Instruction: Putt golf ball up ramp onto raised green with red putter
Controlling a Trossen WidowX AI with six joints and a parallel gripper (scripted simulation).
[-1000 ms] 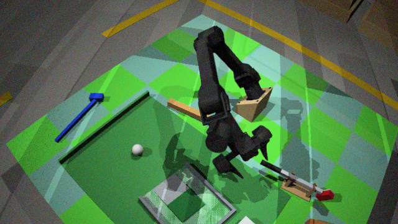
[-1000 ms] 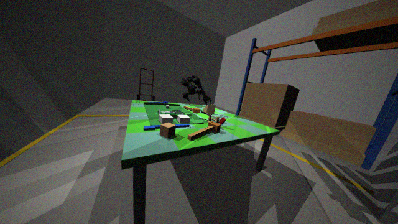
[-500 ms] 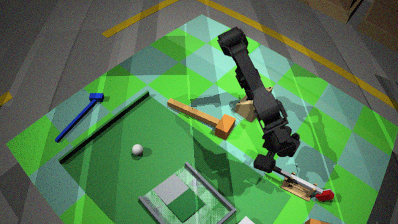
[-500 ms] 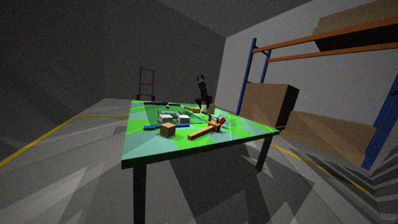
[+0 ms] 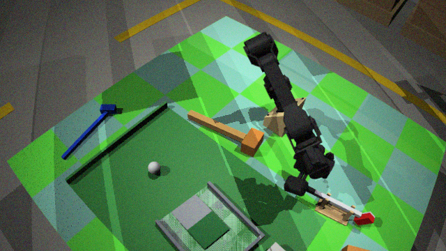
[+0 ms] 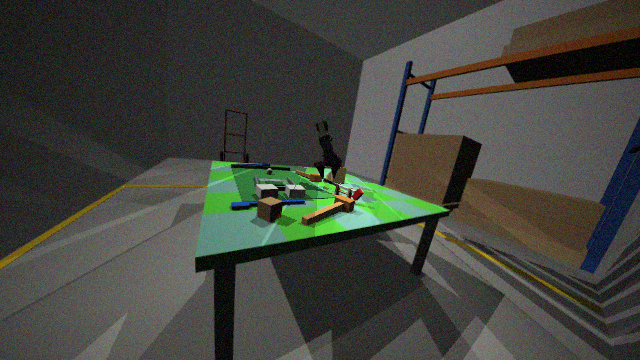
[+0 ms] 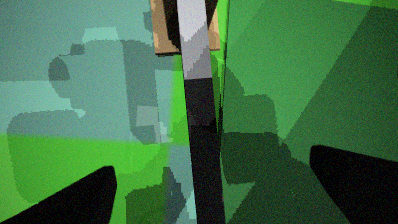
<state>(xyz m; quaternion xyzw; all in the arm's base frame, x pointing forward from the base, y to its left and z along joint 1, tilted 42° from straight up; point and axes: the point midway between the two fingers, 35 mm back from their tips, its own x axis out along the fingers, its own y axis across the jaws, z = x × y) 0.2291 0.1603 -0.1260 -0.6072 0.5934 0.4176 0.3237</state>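
My gripper tip is now 2 cm past the small wooden stand, 13 cm to the right of it and 5 cm above it. Round my gripper tip: blue putter: 29 cm ahead, 74 cm to the right, 7 cm below; then white golf ball: 24 cm ahead, 42 cm to the right, 6 cm below.
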